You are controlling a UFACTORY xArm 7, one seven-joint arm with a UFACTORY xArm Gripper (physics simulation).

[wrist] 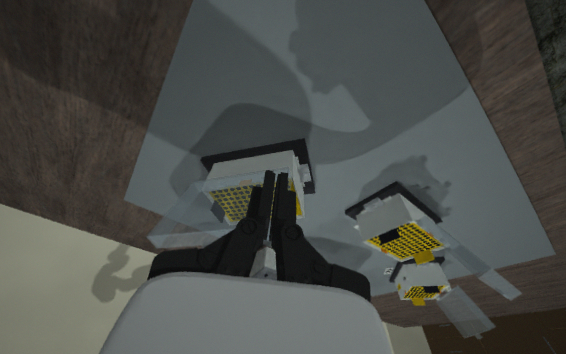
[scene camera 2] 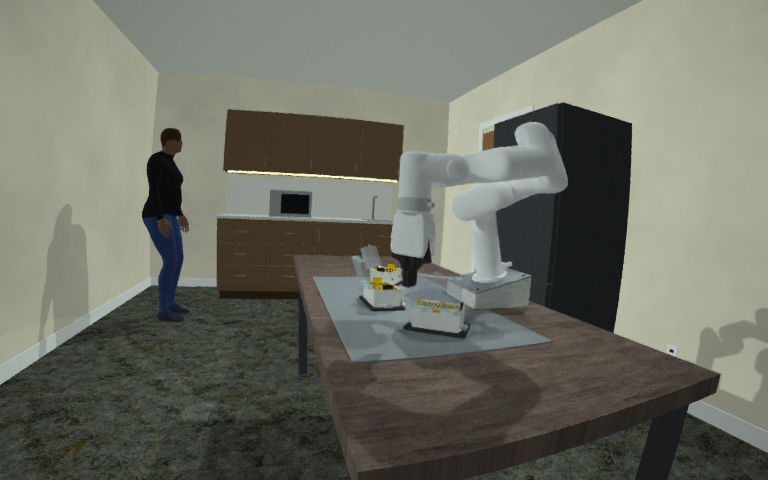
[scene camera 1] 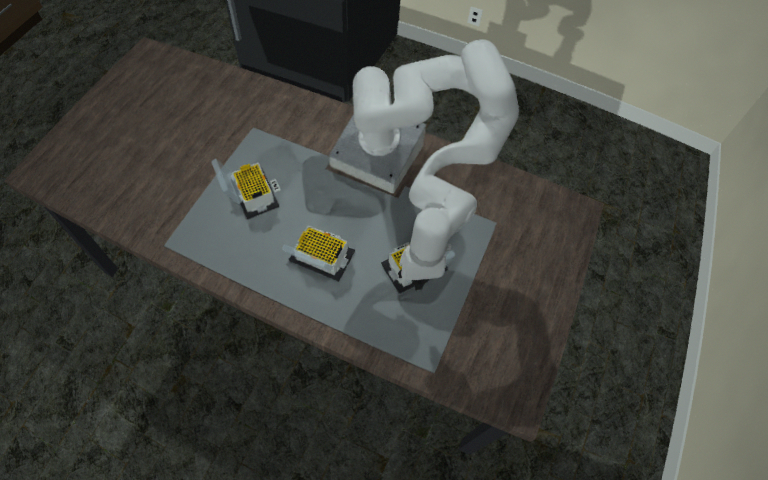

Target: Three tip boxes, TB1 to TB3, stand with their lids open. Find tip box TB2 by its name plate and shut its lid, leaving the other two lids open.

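Frame: origin at the arm's base, x left, y back, z up, level; millimetres.
Where they show: gripper, fingertip midpoint: (wrist: 274, 184) (scene camera 2: 409, 285) (scene camera 1: 417, 284); arm's base, origin of the base link: (scene camera 2: 489, 276) (scene camera 1: 379, 137).
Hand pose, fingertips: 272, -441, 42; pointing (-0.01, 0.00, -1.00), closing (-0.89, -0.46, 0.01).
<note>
Things, the pixels of their top centre, and the offset from my fingertips, as dx, dy, dz. "*": a spot on its surface instead. Level surfaces: height alone.
- right tip box, middle of its top: (wrist: 258, 212) (scene camera 2: 440, 302) (scene camera 1: 414, 252) -43, +113, -57
- middle box, middle of its top: (wrist: 400, 249) (scene camera 1: 322, 241) (scene camera 2: 385, 283) -286, +52, -57
- left box, middle of its top: (scene camera 1: 254, 179) (wrist: 419, 295) (scene camera 2: 388, 268) -557, +165, -57
- small name plate, surface spot: (scene camera 1: 275, 185) * -519, +205, -121
- grey mat, its level: dz -123
- wooden table, its level: dz -126
The right tip box (scene camera 1: 399, 275) (scene camera 2: 437, 320) (wrist: 255, 167) is white with yellow racks; its clear lid (wrist: 182, 212) leans open. The middle box (scene camera 1: 321, 249) (scene camera 2: 382, 298) (wrist: 384, 220) has its clear lid (wrist: 472, 257) open. The left box (scene camera 1: 253, 186) (wrist: 422, 276) has its clear lid (scene camera 1: 219, 174) (wrist: 465, 312) standing open. A small name plate (scene camera 1: 275, 185) beside the left box is too small to read surely; I cannot tell which box is TB2. My gripper (scene camera 2: 408, 284) (wrist: 274, 184) is shut and empty, pointing down above the right box, partly hiding it in the wrist view.
The boxes stand on a grey mat (scene camera 1: 215, 226) (scene camera 2: 362, 348) on a wooden table (scene camera 1: 113, 124) (scene camera 2: 566, 384). The arm's base block (scene camera 1: 362, 164) (scene camera 2: 509, 291) stands at the mat's back edge. A black fridge (scene camera 1: 317, 39) (scene camera 2: 594, 226) is behind the table. A person (scene camera 2: 165, 186) stands away from the table.
</note>
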